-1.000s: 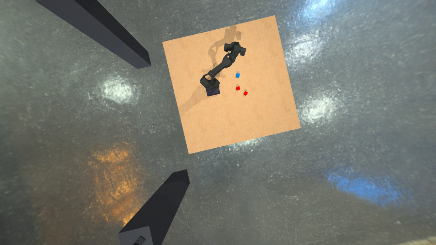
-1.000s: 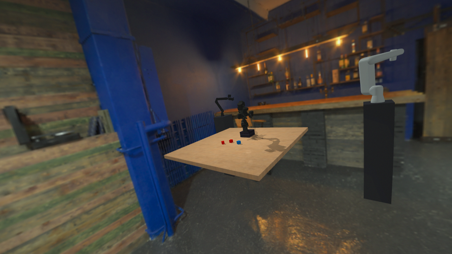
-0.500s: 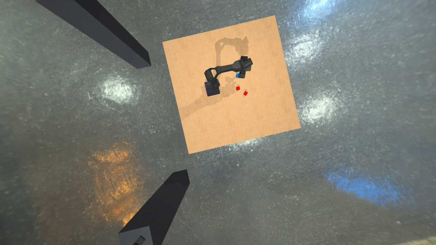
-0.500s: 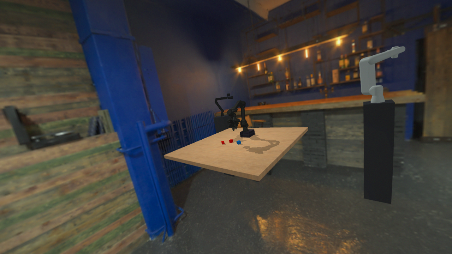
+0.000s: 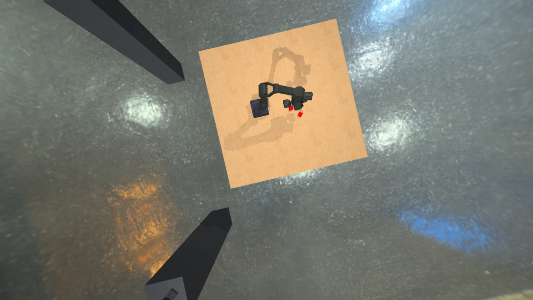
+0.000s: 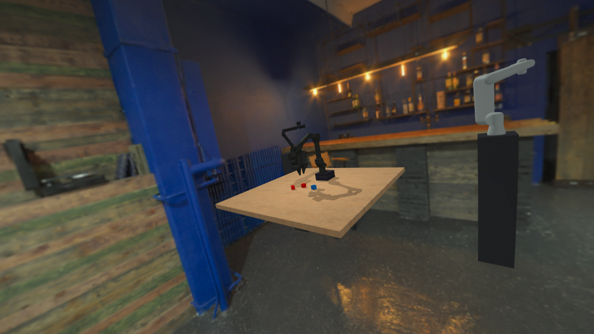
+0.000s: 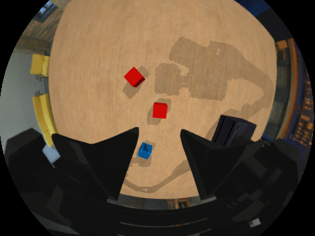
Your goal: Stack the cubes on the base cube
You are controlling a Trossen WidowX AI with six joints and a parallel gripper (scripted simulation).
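Now: gripper tip 3 cm short of the blue base cube, 14 cm to the right of it and 11 cm above it.
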